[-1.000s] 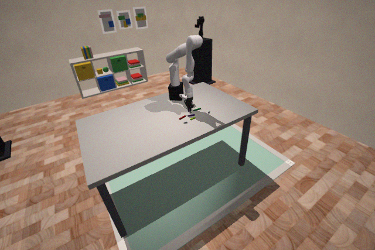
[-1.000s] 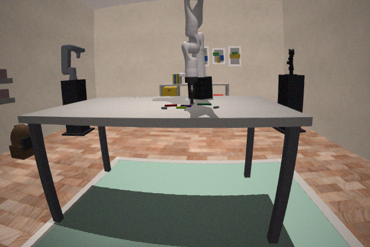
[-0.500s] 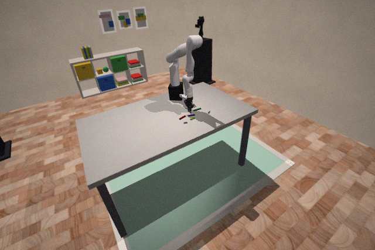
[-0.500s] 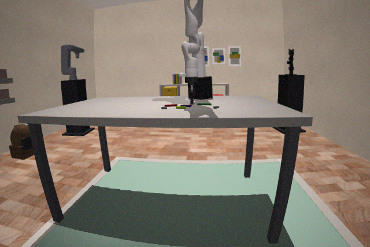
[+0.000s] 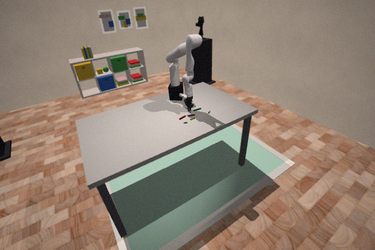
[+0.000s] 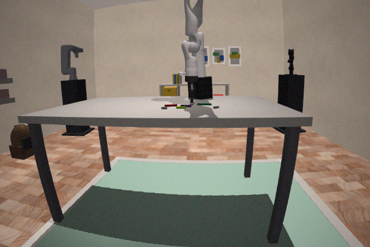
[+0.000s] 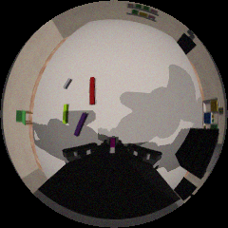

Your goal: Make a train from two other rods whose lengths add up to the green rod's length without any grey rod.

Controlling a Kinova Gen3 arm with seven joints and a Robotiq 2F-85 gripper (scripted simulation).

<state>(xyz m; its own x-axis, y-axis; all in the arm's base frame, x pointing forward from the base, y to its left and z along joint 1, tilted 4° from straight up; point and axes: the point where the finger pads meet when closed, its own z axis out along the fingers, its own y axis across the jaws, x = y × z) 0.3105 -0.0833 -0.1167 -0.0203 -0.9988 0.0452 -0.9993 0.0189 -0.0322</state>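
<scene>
The green rod lies 4 cm ahead of my hand, 7 cm to the left of it and 2 cm below it. The rest, counted from my hand: magenta rod (1 cm below); purple rod (8 cm ahead, 4 cm to the right, 2 cm below); red rod (5 cm ahead, 12 cm to the right, 2 cm below).
</scene>
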